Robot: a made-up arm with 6 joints. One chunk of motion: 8 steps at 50 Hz.
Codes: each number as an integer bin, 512 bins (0 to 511) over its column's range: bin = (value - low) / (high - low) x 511, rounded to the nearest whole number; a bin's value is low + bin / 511 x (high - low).
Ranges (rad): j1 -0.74..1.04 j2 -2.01..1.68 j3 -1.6..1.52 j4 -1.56..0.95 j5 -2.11..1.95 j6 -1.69..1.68
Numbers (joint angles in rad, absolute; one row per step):
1: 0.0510 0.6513 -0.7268 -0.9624 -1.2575 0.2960
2: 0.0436 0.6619 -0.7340 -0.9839 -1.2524 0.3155
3: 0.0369 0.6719 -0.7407 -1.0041 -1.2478 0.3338
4: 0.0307 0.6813 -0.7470 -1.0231 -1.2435 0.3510
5: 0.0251 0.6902 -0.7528 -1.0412 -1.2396 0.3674
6: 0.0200 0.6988 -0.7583 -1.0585 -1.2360 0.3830
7: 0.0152 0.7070 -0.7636 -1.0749 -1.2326 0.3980
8: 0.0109 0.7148 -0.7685 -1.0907 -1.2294 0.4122
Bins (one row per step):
1: 227 369 143 122 107 301
2: 225 370 142 117 108 304
3: 223 371 141 113 109 307
4: 221 373 140 109 109 309
5: 220 374 139 106 110 312
6: 218 375 138 102 110 314
7: 217 376 137 99 110 317
8: 216 377 136 96 111 319

